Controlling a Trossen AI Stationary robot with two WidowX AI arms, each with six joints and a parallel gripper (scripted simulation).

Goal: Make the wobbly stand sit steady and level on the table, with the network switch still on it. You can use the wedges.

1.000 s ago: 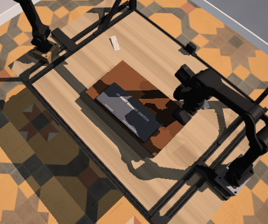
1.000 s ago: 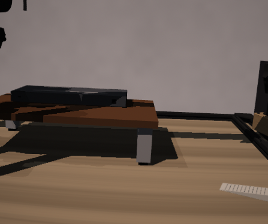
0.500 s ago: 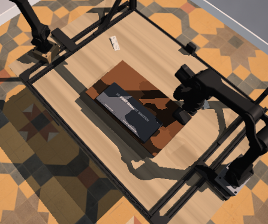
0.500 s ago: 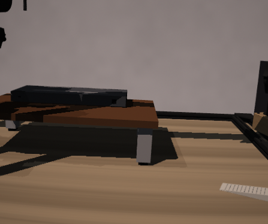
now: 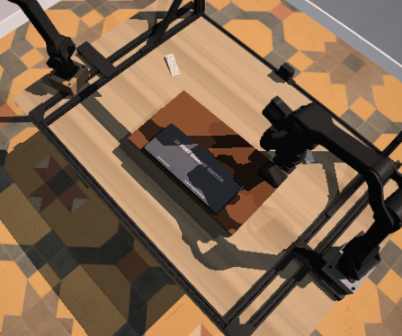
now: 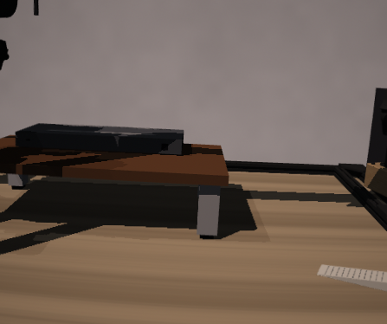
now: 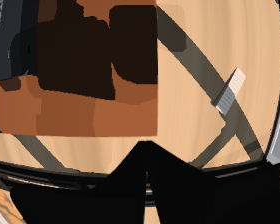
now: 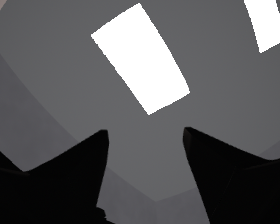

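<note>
My right gripper is now 230 mm past the white wedge, 110 mm to the right of it and 850 mm above it. Round my right hand: stand (30 mm ahead, 460 mm to the left, 810 mm below); network switch (80 mm ahead, 450 mm to the left, 740 mm below).
</note>
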